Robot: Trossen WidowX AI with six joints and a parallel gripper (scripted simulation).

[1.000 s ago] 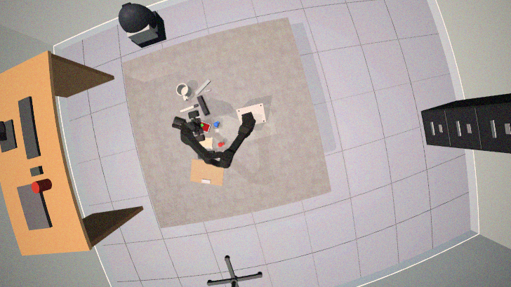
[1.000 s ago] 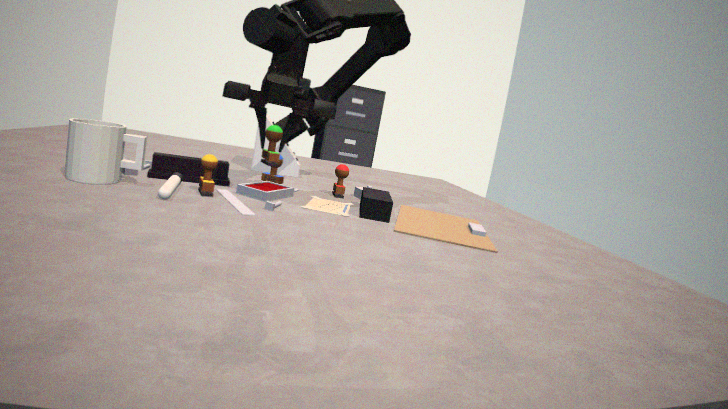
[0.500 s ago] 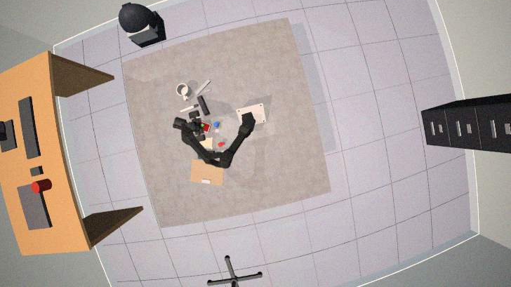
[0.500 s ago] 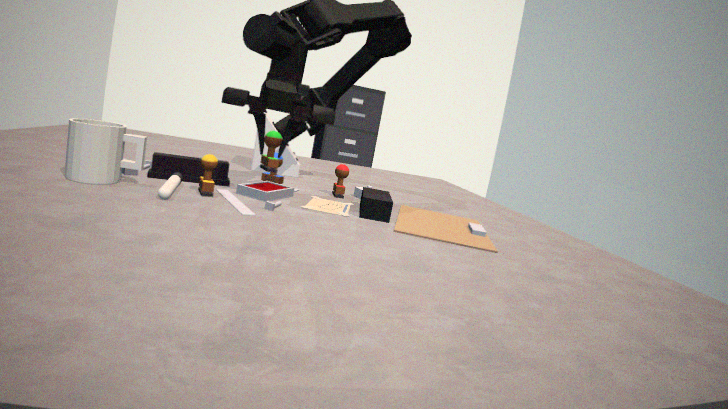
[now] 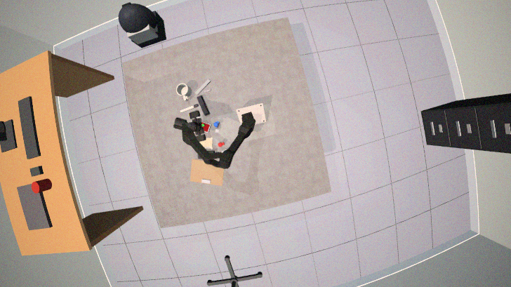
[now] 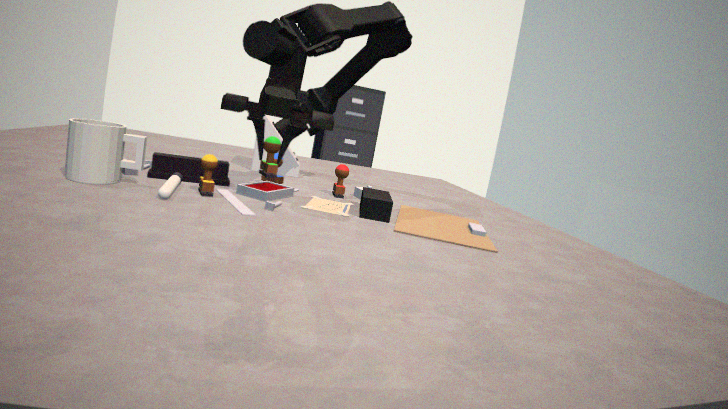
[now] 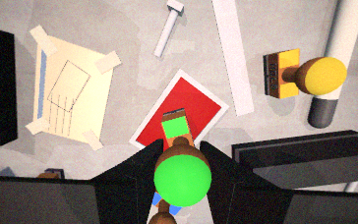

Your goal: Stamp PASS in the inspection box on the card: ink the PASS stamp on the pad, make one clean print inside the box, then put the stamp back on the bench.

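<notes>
Now: the red ink pad 50 mm below my gripper tip. The rest, counted from my gripper tip: ruler (80 mm ahead, 60 mm below, 50 mm to the right); then green-knobbed stamp (right at my gripper tip); then blue-knobbed stamp (100 mm behind, 40 mm below, 20 mm to the left).
</notes>
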